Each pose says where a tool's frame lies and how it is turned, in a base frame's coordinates. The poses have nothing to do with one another.
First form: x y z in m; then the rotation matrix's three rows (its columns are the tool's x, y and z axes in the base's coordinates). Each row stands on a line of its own.
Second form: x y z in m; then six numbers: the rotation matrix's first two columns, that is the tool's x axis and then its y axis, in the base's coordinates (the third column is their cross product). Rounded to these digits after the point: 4 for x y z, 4 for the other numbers.
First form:
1:
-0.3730, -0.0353, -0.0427
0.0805, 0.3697, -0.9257
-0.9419, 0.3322, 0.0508
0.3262, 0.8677, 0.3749
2:
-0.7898, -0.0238, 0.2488
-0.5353, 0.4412, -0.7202
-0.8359, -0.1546, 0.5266
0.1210, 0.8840, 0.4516
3:
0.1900, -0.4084, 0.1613
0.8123, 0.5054, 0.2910
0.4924, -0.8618, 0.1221
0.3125, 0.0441, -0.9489
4:
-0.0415, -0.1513, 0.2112
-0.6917, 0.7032, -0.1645
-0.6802, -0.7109, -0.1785
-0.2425, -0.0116, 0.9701
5:
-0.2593, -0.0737, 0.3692
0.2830, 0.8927, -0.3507
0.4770, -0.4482, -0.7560
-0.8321, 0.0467, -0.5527
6:
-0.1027, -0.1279, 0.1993
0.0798, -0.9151, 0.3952
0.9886, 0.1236, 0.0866
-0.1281, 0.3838, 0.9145
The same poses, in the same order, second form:
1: -0.3730, -0.0353, -0.0427, 0.0805, -0.9419, 0.3262, 0.3697, 0.3322, 0.8677
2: -0.7898, -0.0238, 0.2488, -0.5353, -0.8359, 0.1210, 0.4412, -0.1546, 0.8840
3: 0.1900, -0.4084, 0.1613, 0.8123, 0.4924, 0.3125, 0.5054, -0.8618, 0.0441
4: -0.0415, -0.1513, 0.2112, -0.6917, -0.6802, -0.2425, 0.7032, -0.7109, -0.0116
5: -0.2593, -0.0737, 0.3692, 0.2830, 0.4770, -0.8321, 0.8927, -0.4482, 0.0467
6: -0.1027, -0.1279, 0.1993, 0.0798, 0.9886, -0.1281, -0.9151, 0.1236, 0.3838
